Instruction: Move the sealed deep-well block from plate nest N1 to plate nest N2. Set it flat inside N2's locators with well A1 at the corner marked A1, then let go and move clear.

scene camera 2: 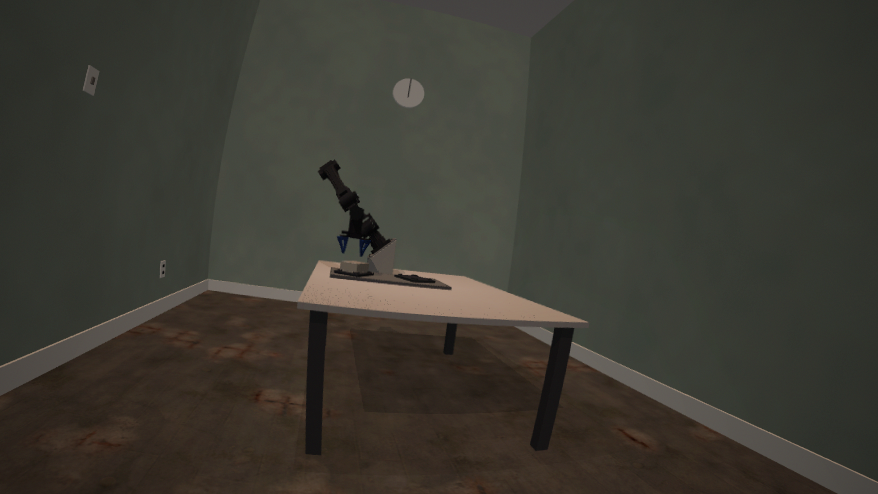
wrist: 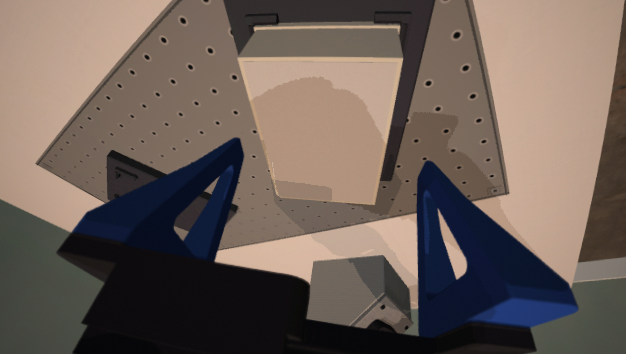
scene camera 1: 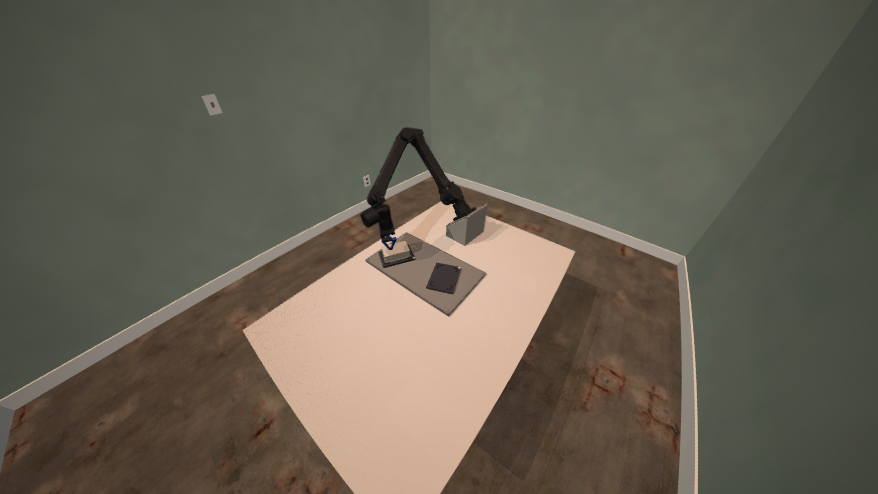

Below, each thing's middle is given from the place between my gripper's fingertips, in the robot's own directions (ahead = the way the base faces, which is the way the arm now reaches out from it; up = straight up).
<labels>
My hand is 2 cm past the pale block [wrist: 322,94], 2 cm to the right of it and 5 cm above it. Also, from my hand: grey perforated plate [scene camera 1: 415,274]: 6 cm behind, 17 cm to the left, 9 cm below.
</labels>
